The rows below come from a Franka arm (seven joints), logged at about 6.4 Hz.
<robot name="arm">
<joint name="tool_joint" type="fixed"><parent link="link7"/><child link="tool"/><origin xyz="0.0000 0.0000 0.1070" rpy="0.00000 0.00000 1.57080"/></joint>
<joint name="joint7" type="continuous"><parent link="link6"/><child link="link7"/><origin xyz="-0.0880 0.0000 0.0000" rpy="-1.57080 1.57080 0.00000"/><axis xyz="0 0 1"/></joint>
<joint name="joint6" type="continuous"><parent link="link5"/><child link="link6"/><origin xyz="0.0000 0.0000 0.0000" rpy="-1.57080 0.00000 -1.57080"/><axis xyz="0 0 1"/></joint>
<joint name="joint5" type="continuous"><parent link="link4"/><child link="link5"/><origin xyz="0.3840 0.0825 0.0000" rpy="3.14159 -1.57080 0.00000"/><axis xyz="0 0 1"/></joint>
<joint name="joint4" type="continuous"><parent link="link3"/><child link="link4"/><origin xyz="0.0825 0.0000 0.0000" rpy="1.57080 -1.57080 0.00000"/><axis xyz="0 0 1"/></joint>
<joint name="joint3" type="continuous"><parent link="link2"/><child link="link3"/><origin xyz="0.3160 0.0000 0.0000" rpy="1.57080 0.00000 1.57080"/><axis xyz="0 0 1"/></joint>
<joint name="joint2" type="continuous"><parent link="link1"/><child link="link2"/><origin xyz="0.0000 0.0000 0.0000" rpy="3.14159 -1.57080 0.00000"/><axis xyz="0 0 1"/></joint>
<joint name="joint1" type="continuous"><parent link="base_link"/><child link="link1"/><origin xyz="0.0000 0.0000 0.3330" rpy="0.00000 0.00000 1.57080"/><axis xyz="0 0 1"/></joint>
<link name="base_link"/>
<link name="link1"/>
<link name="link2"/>
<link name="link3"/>
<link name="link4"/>
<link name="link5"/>
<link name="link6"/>
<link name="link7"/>
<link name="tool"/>
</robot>
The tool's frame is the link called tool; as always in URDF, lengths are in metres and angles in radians. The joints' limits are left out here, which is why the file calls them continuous.
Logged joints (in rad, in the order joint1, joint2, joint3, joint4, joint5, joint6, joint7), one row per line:
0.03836, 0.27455, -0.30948, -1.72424, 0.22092, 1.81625, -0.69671
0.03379, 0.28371, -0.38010, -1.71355, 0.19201, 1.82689, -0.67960
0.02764, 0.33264, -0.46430, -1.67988, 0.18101, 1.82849, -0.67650
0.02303, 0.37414, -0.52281, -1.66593, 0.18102, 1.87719, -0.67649
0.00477, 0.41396, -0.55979, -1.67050, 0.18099, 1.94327, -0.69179
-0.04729, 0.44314, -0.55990, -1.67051, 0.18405, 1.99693, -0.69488
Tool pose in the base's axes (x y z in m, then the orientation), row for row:
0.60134, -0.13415, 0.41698, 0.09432, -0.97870, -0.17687, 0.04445
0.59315, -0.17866, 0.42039, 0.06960, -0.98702, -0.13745, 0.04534
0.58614, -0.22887, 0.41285, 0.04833, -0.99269, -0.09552, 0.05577
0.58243, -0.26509, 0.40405, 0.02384, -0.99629, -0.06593, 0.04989
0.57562, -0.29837, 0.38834, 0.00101, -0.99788, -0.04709, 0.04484
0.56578, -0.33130, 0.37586, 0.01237, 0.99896, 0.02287, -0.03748
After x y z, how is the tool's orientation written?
As a quaternion, w x y z.
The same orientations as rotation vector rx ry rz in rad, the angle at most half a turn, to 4 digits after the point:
-2.9027, -0.5246, 0.1318
-2.9705, -0.4137, 0.1365
-3.0262, -0.2912, 0.1700
-3.0833, -0.2040, 0.1544
-3.1329, -0.1478, 0.1408
3.1138, 0.0713, -0.1168

